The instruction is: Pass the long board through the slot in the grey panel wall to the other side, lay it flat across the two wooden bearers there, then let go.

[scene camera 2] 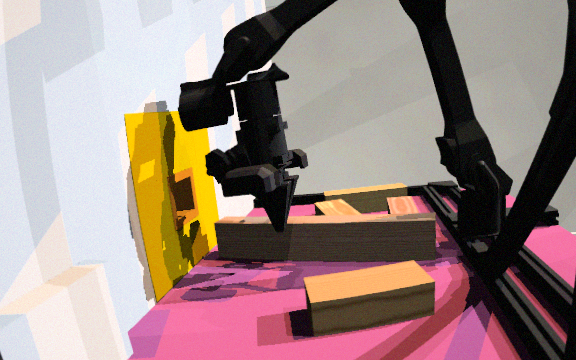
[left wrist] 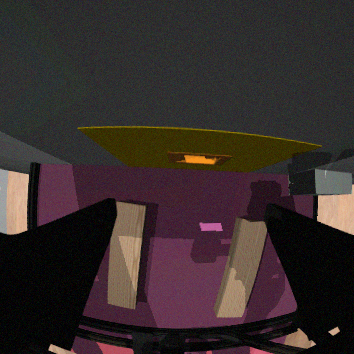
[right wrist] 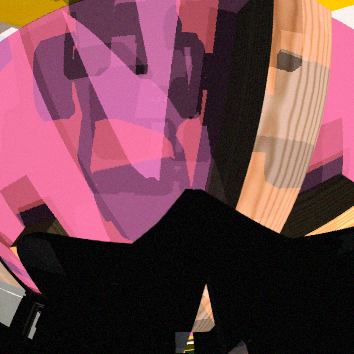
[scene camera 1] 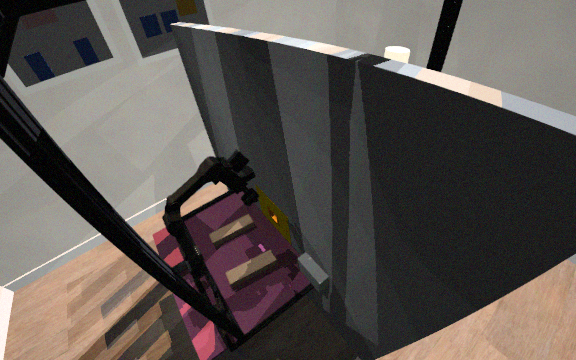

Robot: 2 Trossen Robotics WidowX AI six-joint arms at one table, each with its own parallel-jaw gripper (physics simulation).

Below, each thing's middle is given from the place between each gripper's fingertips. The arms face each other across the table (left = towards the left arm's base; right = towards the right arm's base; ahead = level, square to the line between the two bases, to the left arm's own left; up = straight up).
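Grey block [scene camera 2: 80, 306]: 310 mm behind my right hand and 180 mm to the left of it. With respect to the orange slot [scene camera 2: 181, 185], my right hand is 10 mm short of it, 170 mm to the right of it and 60 mm below it. Going by their middles, the orange slot is the nearest to my right hand of the things named here.
Grey block, measured from my left hand: 350 mm behind it, 80 mm to the right of it, 240 mm below it. With respect to the orange slot, my left gripper is 180 mm above it, 90 mm to the left of it and 20 mm past it. Of the things named here, going by their middles, the orange slot is the nearest to my left gripper.
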